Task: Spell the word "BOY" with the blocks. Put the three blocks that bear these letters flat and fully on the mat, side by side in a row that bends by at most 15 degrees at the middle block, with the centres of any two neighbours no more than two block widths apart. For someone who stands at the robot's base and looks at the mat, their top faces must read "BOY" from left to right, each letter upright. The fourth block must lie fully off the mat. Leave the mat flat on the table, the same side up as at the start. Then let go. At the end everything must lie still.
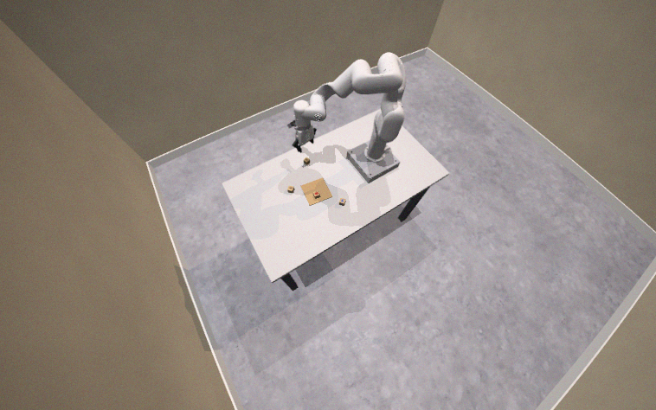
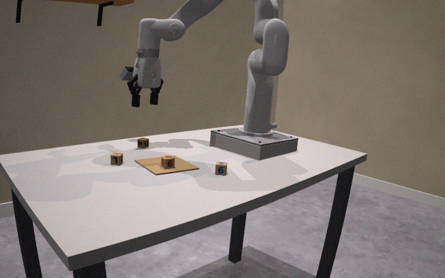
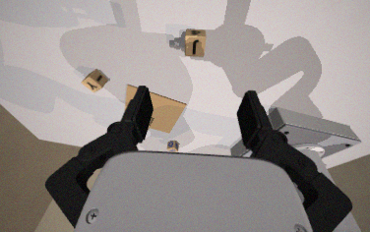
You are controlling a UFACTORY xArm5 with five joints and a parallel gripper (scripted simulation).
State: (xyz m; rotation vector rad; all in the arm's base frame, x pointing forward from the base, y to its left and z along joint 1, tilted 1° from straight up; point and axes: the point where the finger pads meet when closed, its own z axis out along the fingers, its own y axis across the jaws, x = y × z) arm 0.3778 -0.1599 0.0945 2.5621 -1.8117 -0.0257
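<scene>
My hand is 14 cm above the wooden block. Also, from my hand: tan mat 21 cm to the left, 15 cm below, 4 cm ahead.
</scene>
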